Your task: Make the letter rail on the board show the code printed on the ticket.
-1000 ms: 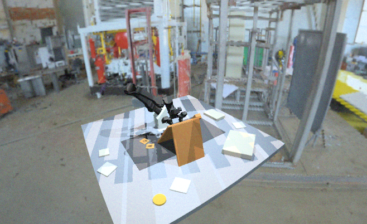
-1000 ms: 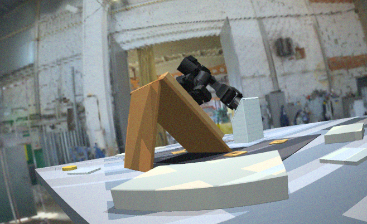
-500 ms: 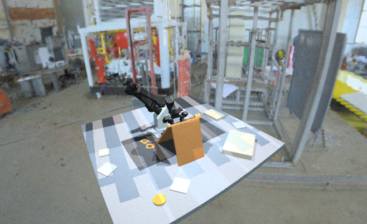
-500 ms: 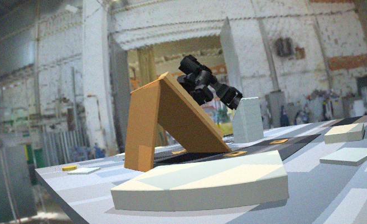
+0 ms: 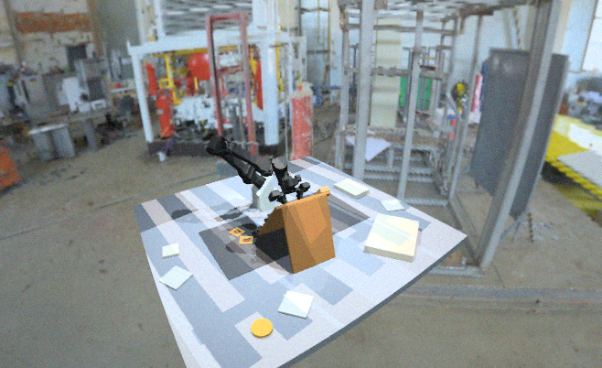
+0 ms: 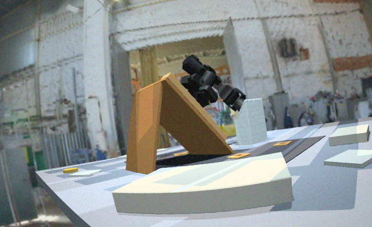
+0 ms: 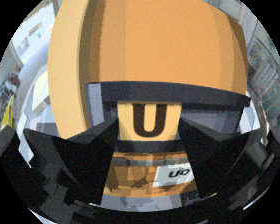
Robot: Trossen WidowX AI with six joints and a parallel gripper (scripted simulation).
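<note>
My gripper tip is now right at the yellow letter tile. From my gripper tip the other things lie so: dark mat 160 mm below, 160 mm behind; then white ticket 80 mm below, 60 mm behind, 50 mm to the right; then cream box 370 mm to the left, 240 mm ahead, 140 mm below.
</note>
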